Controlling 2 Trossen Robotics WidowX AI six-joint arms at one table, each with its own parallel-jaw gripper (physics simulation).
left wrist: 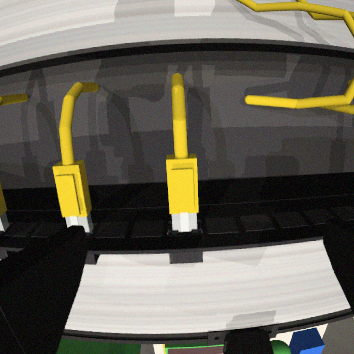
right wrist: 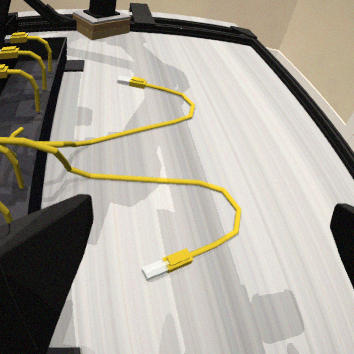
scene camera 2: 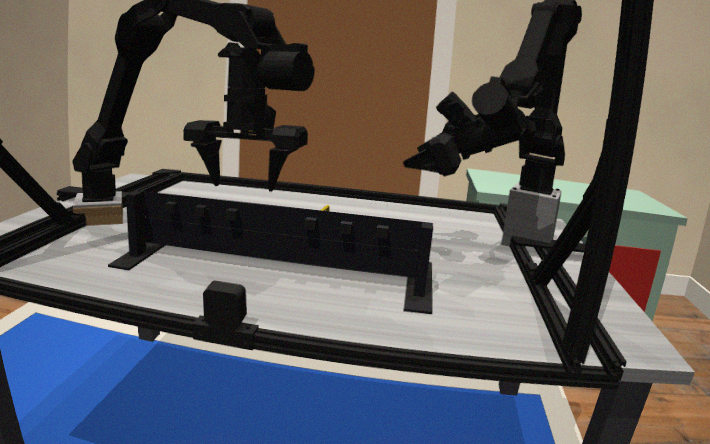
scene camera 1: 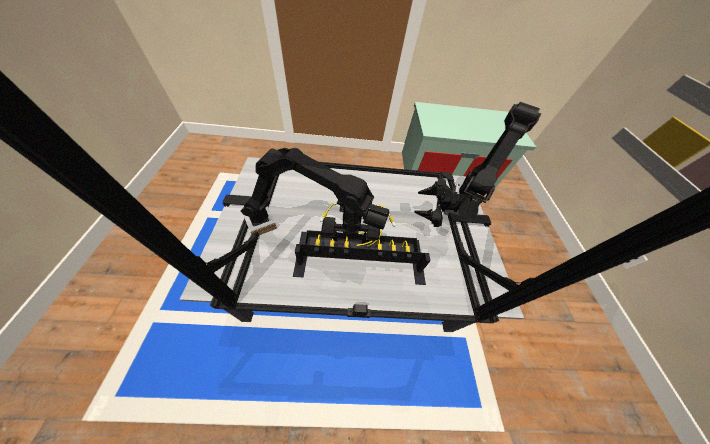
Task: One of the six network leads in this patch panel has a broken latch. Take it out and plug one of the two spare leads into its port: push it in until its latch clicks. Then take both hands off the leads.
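Seen in the pictures: left gripper, fingertip midpoint: (left wrist: 209, 236) (scene camera 2: 243, 188) (scene camera 1: 349, 241); right gripper, fingertip midpoint: (right wrist: 219, 212) (scene camera 2: 411, 156) (scene camera 1: 416, 202); left arm's base at its link origin: (right wrist: 100, 12) (scene camera 2: 98, 197) (scene camera 1: 258, 218); right arm's base at its link origin: (scene camera 2: 536, 189).
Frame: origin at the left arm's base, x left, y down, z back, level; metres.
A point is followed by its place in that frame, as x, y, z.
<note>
The black patch panel (scene camera 1: 361, 254) @(-0.353, -0.025, -0.277) (scene camera 2: 272, 225) @(-0.354, -0.033, -0.282) stands across the table. Several yellow leads sit in its ports; three at the left and three at the right show in scene camera 1. In the left wrist view one plugged lead (left wrist: 182, 185) @(-0.298, -0.051, -0.243) stands between the fingers and another lead (left wrist: 72, 190) @(-0.272, -0.051, -0.201) is near the left-hand fingertip. I cannot tell which latch is broken. My left gripper (scene camera 2: 244, 186) @(-0.310, -0.082, -0.246) (left wrist: 209, 236) @(-0.310, -0.082, -0.246) is open above the panel. One spare lead (right wrist: 178, 258) @(-0.246, 0.031, -0.519) (scene camera 1: 392, 222) @(-0.259, 0.035, -0.509) and the other spare lead (right wrist: 137, 82) @(-0.087, 0.035, -0.260) (scene camera 1: 325, 211) @(-0.067, 0.037, -0.274) lie behind the panel. My right gripper (scene camera 1: 417, 202) @(-0.301, -0.130, -0.549) (right wrist: 219, 212) @(-0.301, -0.130, -0.549) is open, above and apart from them.
Yellow spare cables (left wrist: 300, 102) (right wrist: 145, 178) run from the panel's tray out over the table (scene camera 1: 366, 287) @(-0.452, 0.044, -0.247). Black frame rails (scene camera 1: 293, 308) @(-0.390, 0.045, 0.014) (scene camera 2: 366, 356) @(-0.613, 0.055, -0.325) border the table, with a small black box (scene camera 1: 360, 308) @(-0.514, -0.011, -0.175) (scene camera 2: 224, 303) @(-0.526, 0.005, -0.174) on the front rail. Slanted black posts rise at both sides.
</note>
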